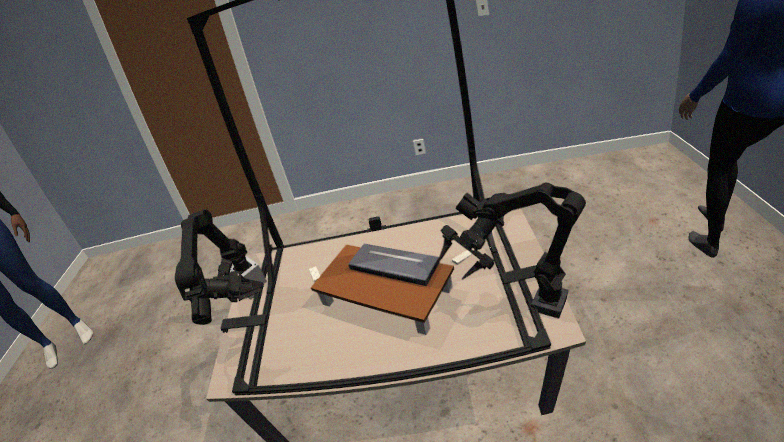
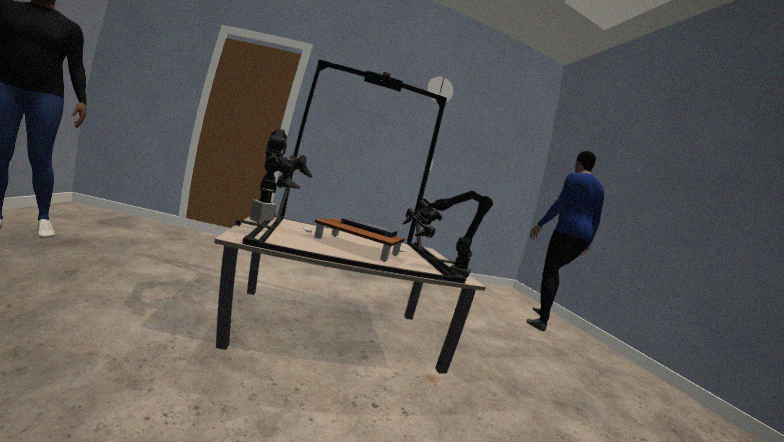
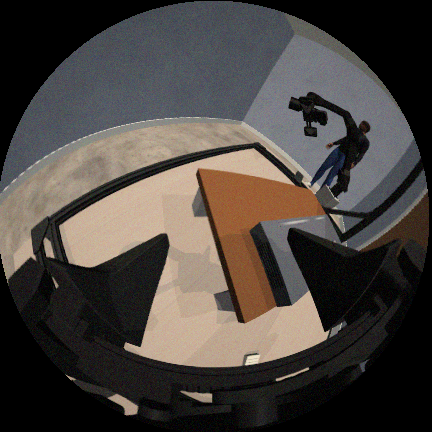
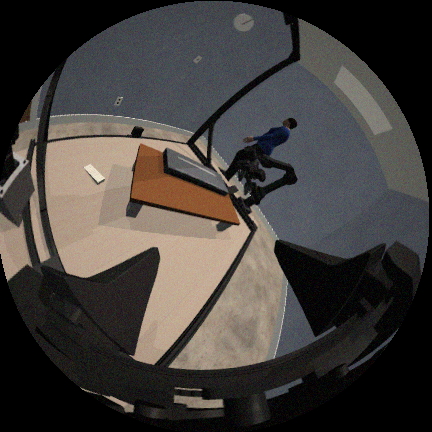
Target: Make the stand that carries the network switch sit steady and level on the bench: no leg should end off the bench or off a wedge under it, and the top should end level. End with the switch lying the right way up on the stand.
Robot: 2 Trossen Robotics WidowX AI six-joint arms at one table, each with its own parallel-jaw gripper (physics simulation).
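Frame: origin at the left arm's base, x left, y up, z ahead, level; millimetres.
Where they show: left gripper, fingertip midpoint: [image 1: 450, 270] [image 2: 408, 229] [image 3: 229, 237] [image 4: 241, 187]; right gripper, fingertip midpoint: [image 1: 261, 287] [image 2: 305, 182] [image 3: 308, 123] [image 4: 218, 250]; left arm's base, link origin: [image 1: 550, 296] [image 2: 461, 267] [image 4: 245, 203]; right arm's base, link origin: [image 1: 242, 267] [image 2: 264, 201] [image 3: 332, 192].
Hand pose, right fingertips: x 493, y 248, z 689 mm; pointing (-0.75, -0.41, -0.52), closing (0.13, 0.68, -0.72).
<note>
Each offset is from my right fingertips to the top centre of the thing. "spot": to the spot under its first point. Level surfaces: height alone.
The stand's orange-brown top [image 1: 367, 299] [image 2: 351, 228] [image 3: 235, 200] [image 4: 175, 192] is on short grey legs at the middle of the bench. Whether it is level or each leg bears cannot be told. The dark grey switch @[dx -377, dy -154, dz -176 mm] [image 1: 392, 264] [image 2: 367, 226] [image 3: 295, 255] [image 4: 195, 171] lies flat on the top's rear part, a light stripe upward. One pale wedge @[dx -302, dy -269, dz +169 mm] [image 1: 314, 272] [image 2: 307, 230] [image 4: 94, 173] lies left of the stand, another pale wedge @[dx -598, dy -269, dz -318 mm] [image 1: 461, 256] [image 3: 251, 359] right of it. My left gripper [image 1: 451, 269] [image 3: 229, 237] is open above the stand's right end. My right gripper [image 2: 305, 181] [image 4: 218, 250] is open, high at the left.
A black frame [image 1: 384, 377] [image 2: 351, 264] borders the bench @[dy -281 mm] [image 1: 329, 351], with tall posts and a crossbar behind. A small black box @[spot: dx -616, dy -237, dz +90 mm] [image 1: 374, 222] [image 4: 137, 131] is on the rear rail. A grey block [image 2: 262, 210] is by the right arm. Two people stand away from the bench.
</note>
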